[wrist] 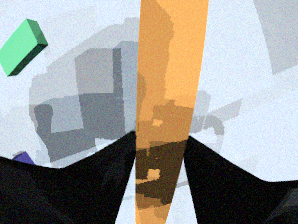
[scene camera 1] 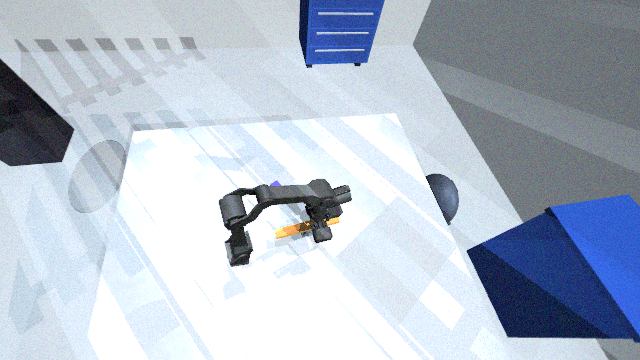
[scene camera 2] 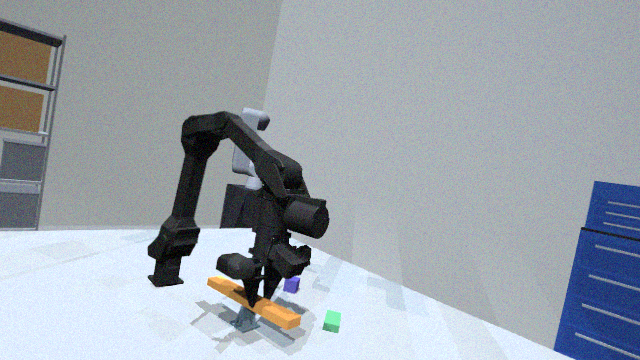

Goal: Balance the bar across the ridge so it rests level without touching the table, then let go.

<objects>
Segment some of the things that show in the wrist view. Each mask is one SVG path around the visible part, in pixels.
The gripper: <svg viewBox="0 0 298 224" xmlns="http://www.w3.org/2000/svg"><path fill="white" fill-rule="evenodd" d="M188 135L184 151L186 179L188 179L190 185L190 194L192 194L193 208L196 210L194 214L197 217L197 224L298 224L298 180L273 181L271 183L271 181L258 179L253 173L249 173L245 169L231 164L231 161L218 155L216 151L212 151L208 145L201 144L201 141ZM136 132L126 133L120 139L113 141L108 147L102 148L100 151L93 153L93 155L86 157L86 159L81 159L77 163L68 165L65 168L47 168L44 165L24 163L24 161L21 163L21 161L0 156L0 224L116 224L117 213L120 210L122 198L124 198L125 189L129 183L134 159L136 159Z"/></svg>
A bar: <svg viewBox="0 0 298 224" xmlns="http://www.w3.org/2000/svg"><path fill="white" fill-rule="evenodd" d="M209 0L141 0L140 24L138 24L136 173L134 173L136 216L134 216L134 224L165 224L166 217L168 217L170 202L172 202L174 193L176 193L178 176L180 176L182 159L184 159L186 139L188 139L190 125L192 125L198 84L200 84Z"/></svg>
</objects>
